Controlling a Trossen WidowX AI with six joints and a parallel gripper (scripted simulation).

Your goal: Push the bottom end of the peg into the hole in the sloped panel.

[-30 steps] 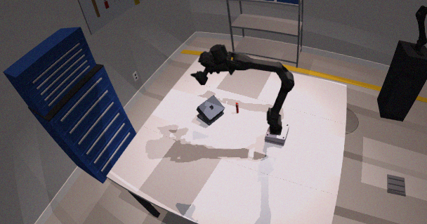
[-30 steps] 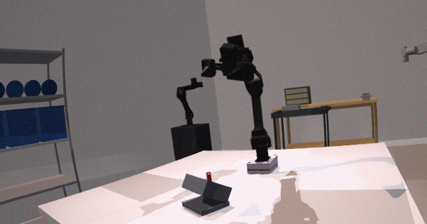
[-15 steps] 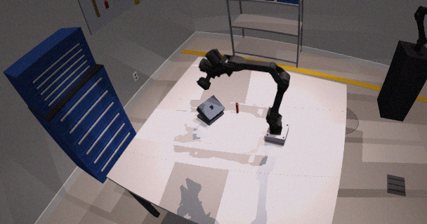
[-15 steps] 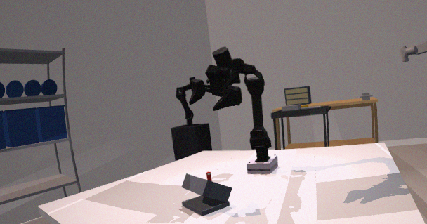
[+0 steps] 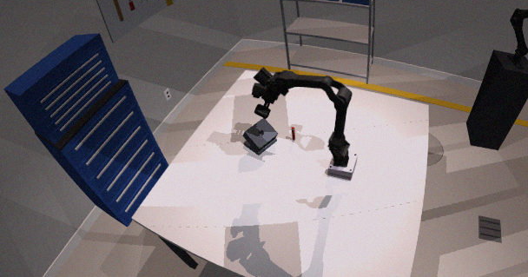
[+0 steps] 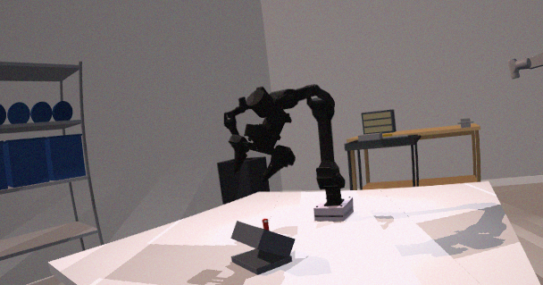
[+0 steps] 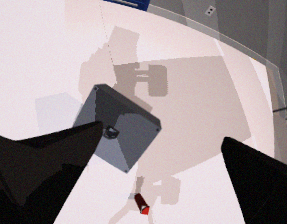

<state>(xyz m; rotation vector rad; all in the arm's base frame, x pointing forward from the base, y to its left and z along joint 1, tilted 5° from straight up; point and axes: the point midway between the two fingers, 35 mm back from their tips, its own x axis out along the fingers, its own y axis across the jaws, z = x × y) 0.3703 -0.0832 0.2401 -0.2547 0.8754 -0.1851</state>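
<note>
My gripper tip is 18 cm above the red peg, 13 cm past it and 4 cm to the left of it. The rest, counted from my gripper tip: sloped panel: 17 cm below, 3 cm to the left, 2 cm ahead.
</note>
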